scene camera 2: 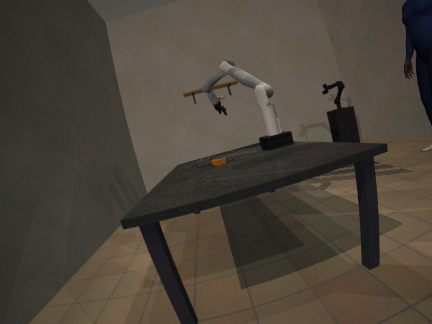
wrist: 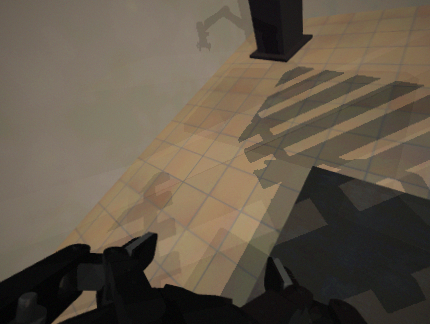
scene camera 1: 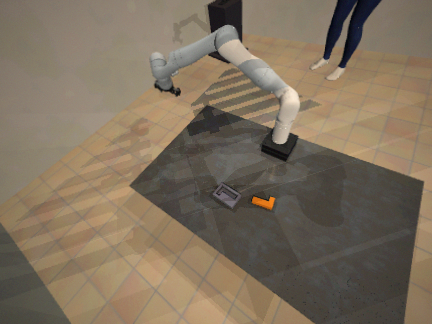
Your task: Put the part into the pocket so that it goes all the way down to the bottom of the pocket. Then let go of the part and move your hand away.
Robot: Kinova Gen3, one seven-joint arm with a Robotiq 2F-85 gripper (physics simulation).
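Seen in the pictures: gripper, fingertip midpoint: (scene camera 2: 223, 114) (wrist: 209, 257) (scene camera 1: 169, 93); arm's base, origin of the base link: (scene camera 2: 274, 134) (scene camera 1: 279, 138).
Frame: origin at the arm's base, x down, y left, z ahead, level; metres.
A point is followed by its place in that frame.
The orange L-shaped part (scene camera 1: 263, 202) @[x 0.049, y 0.179, z 0.388 m] (scene camera 2: 219, 162) @[x 0.063, y 0.223, z 0.364 m] lies flat on the dark table (scene camera 1: 370, 215) @[x 0.079, y 0.594, z 0.080 m] (scene camera 2: 310, 162) @[x 0.079, y 0.684, z 0.008 m], beside the grey block with the pocket and apart from it. The grey block (scene camera 1: 230, 201) @[x 0.043, y 0.044, z 0.507 m] (scene camera 2: 203, 162) @[x 0.057, y 0.068, z 0.485 m] sits on the table with its L-shaped pocket facing up; the pocket looks empty in the first scene view. My gripper (scene camera 1: 168, 90) @[x -0.271, y -0.612, z 0.324 m] (scene camera 2: 223, 111) @[x -0.271, y -0.612, z 0.324 m] (wrist: 209, 257) @[x -0.271, y -0.612, z 0.324 m] is open and empty, high up and far from both, out past the table's back left corner in the first scene view. The part and the block do not show in the wrist view.
The arm's black base (scene camera 1: 279, 145) @[x 0.001, y 0.032, z 0.044 m] (scene camera 2: 276, 140) @[x 0.032, y 0.098, z 0.012 m] stands at the table's back edge. A dark pedestal (scene camera 1: 226, 22) (scene camera 2: 343, 124) (wrist: 276, 25) stands on the floor behind. A person (scene camera 1: 345, 37) (scene camera 2: 421, 55) stands beyond the table. An orange-brown rail (scene camera 2: 192, 93) is on the wall behind the arm.
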